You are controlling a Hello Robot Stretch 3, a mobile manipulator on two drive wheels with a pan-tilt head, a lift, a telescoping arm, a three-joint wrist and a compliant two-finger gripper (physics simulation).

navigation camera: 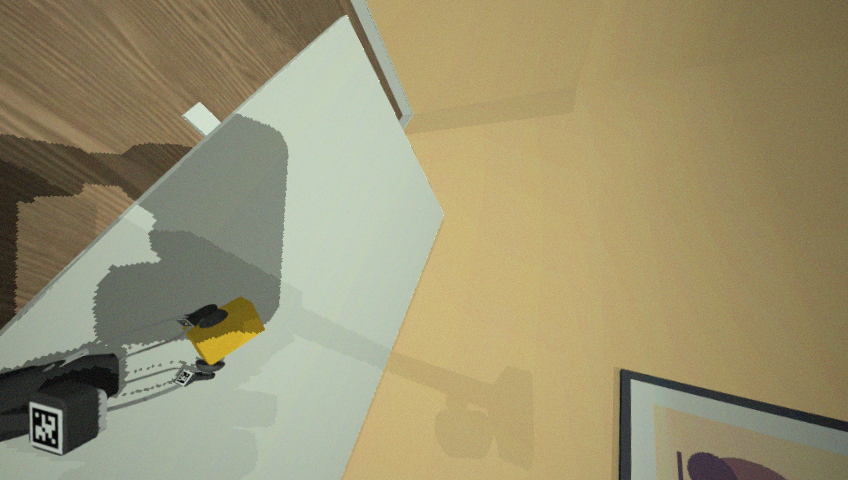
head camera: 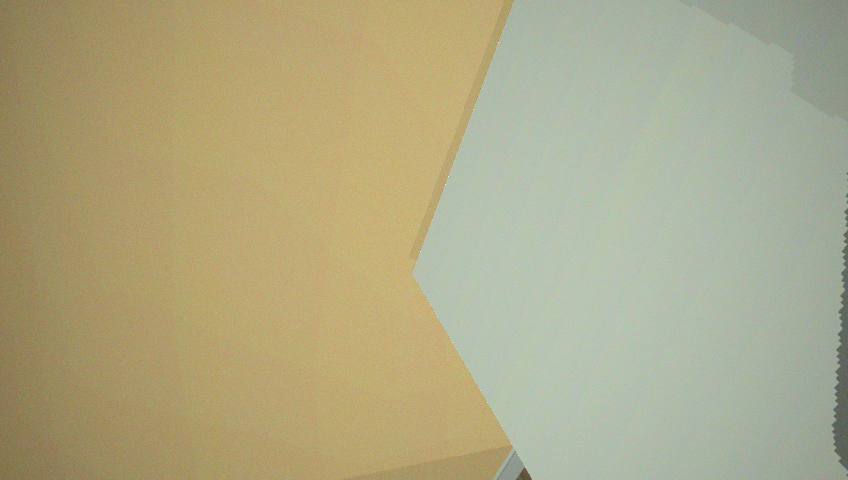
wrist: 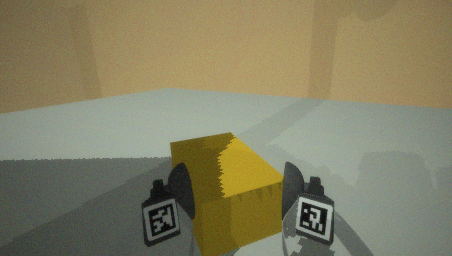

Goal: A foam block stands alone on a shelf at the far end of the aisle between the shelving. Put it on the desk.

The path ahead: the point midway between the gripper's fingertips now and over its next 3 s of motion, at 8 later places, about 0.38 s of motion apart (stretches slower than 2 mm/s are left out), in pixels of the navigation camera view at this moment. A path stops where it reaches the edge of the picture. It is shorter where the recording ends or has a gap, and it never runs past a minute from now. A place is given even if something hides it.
My gripper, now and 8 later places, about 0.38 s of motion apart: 223,336; 223,337; 220,337; 218,337; 223,341; 236,347; 251,355; 267,363; 276,368
